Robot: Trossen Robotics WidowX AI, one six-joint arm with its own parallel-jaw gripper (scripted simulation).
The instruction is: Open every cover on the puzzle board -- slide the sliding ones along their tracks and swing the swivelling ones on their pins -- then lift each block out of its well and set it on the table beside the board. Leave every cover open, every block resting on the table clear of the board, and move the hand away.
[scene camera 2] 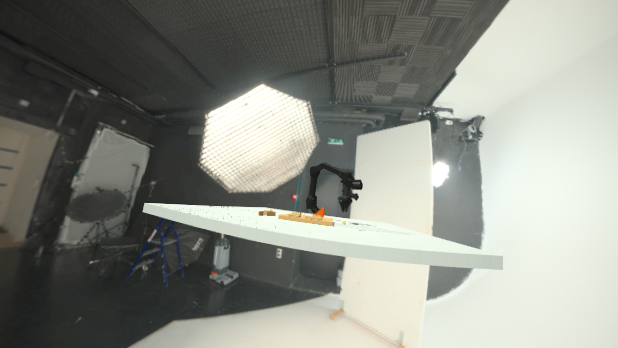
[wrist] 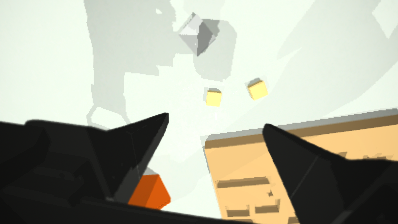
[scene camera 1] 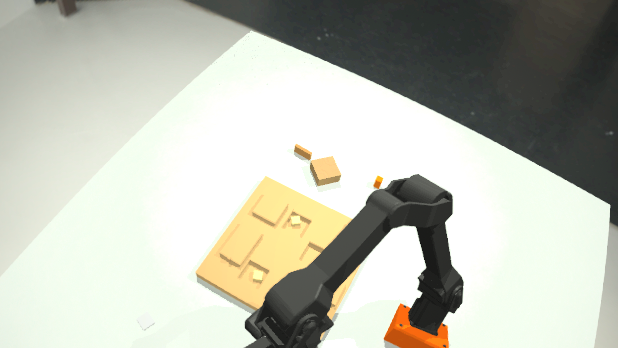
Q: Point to a tan puzzle board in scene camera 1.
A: At 283, 248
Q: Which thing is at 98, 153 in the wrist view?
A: My gripper.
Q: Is my gripper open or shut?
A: Open.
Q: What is my gripper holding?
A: Nothing.
